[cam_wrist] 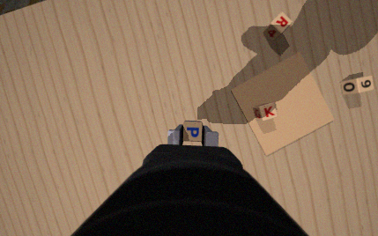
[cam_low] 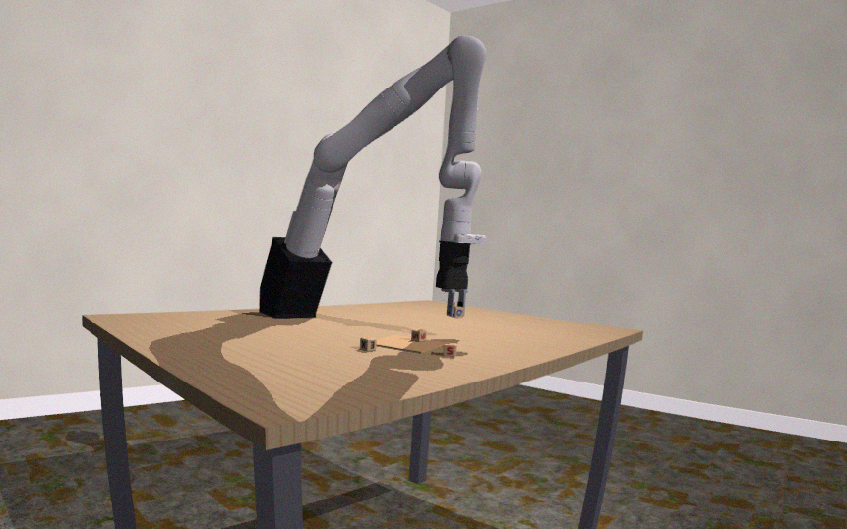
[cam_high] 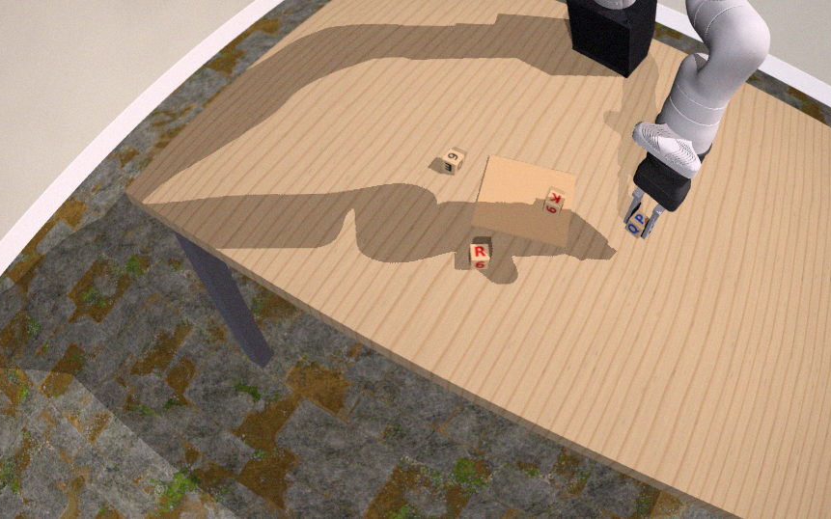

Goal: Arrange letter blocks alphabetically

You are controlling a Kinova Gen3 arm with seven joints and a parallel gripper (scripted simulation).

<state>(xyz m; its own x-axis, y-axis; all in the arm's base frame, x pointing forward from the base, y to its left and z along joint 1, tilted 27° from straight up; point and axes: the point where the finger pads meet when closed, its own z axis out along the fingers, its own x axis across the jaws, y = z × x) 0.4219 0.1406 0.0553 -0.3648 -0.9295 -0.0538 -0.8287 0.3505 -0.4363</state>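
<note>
Now: the tan mat 2 cm behind my hand, 17 cm to the right of it and 7 cm below it. The rest, counted from my hand: block: 3 cm behind, 29 cm to the right, 6 cm below.
</note>
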